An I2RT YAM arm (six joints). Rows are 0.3 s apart.
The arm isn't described. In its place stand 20 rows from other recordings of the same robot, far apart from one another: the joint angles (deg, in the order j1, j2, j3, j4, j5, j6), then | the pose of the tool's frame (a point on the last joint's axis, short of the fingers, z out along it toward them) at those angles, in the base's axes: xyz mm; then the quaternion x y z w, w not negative.
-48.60 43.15 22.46 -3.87 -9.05 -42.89 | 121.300 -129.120 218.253 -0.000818 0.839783 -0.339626 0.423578
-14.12 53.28 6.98 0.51 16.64 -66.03 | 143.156 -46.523 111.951 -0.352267 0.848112 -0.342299 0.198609
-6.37 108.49 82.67 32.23 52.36 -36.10 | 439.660 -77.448 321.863 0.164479 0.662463 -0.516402 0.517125
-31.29 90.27 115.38 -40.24 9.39 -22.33 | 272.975 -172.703 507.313 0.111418 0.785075 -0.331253 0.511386
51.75 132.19 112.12 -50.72 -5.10 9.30 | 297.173 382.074 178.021 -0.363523 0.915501 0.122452 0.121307
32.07 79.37 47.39 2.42 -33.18 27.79 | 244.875 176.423 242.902 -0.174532 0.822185 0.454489 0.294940
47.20 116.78 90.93 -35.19 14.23 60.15 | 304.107 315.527 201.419 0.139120 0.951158 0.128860 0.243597
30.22 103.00 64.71 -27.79 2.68 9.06 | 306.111 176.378 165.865 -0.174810 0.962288 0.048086 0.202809
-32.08 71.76 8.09 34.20 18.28 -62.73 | 158.164 -112.318 118.232 -0.148161 0.843575 -0.459169 0.235784
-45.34 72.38 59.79 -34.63 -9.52 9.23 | 191.425 -185.334 290.187 0.398471 0.838540 -0.039184 0.369507
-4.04 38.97 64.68 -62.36 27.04 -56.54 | 92.896 -22.785 376.780 -0.290133 0.825627 -0.400539 0.271535
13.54 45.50 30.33 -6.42 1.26 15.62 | 183.954 43.494 255.271 0.021190 0.826733 0.132703 0.546309
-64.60 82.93 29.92 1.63 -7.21 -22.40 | 111.730 -224.886 130.493 0.319674 0.886212 -0.184130 0.280239
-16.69 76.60 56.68 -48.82 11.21 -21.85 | 236.615 -78.168 241.743 -0.026032 0.977959 -0.151202 0.141619
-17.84 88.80 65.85 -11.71 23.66 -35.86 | 329.900 -121.181 276.534 -0.041724 0.871040 -0.367274 0.323511
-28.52 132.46 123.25 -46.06 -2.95 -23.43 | 450.812 -242.889 238.245 0.034691 0.953507 -0.108589 0.278980
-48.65 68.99 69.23 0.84 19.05 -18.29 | 174.757 -216.160 423.005 0.294863 0.635726 -0.484884 0.523255
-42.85 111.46 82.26 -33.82 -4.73 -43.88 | 302.135 -276.266 194.486 -0.018359 0.971457 -0.130869 0.196998
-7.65 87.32 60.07 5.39 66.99 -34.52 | 327.191 -77.009 285.641 0.140197 0.743718 -0.594599 0.271439
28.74 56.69 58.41 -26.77 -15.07 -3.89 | 185.193 112.115 355.569 -0.302517 0.782884 0.222565 0.496025
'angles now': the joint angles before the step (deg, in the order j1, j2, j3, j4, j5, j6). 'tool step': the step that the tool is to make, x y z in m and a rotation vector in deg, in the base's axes. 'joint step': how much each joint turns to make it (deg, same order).
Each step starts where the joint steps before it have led.
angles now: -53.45 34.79 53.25 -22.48 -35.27 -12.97
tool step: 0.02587 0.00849 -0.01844 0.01 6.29 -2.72
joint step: 15.67 1.66 -1.98 -1.95 18.78 -2.54
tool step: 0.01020 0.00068 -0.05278 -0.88 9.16 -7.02
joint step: 6.14 -1.60 -9.73 0.60 14.16 -2.77
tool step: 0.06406 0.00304 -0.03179 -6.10 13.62 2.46
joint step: 12.81 15.56 -0.37 6.68 13.75 -6.72
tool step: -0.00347 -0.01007 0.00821 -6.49 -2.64 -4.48
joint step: -2.34 -0.89 -0.70 5.45 4.04 -4.01
